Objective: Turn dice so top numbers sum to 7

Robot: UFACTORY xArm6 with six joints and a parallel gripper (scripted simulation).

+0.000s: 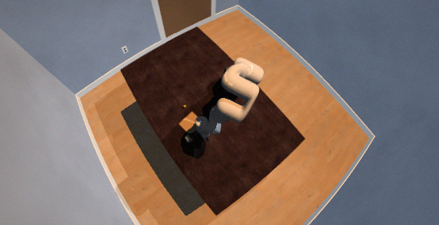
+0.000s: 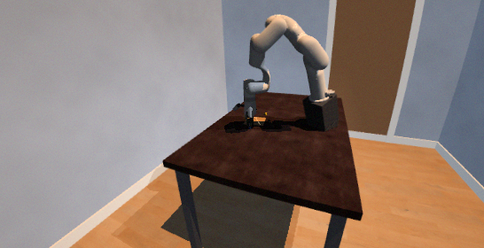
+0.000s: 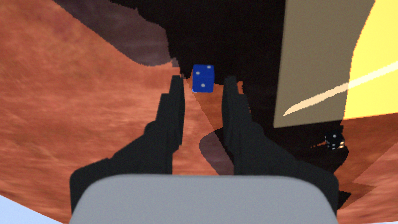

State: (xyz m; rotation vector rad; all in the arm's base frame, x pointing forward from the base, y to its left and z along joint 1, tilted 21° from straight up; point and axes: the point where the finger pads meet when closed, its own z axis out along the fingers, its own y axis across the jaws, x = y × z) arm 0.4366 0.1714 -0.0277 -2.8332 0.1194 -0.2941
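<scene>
The blue die lies 3 cm below my hand. From my hand the other things lie so: mat: 13 cm to the right, 4 cm below, 1 cm ahead; then yellow die: 28 cm to the right, 3 cm below, 3 cm behind; then black die: 14 cm to the right, 9 cm behind, 3 cm below.
</scene>
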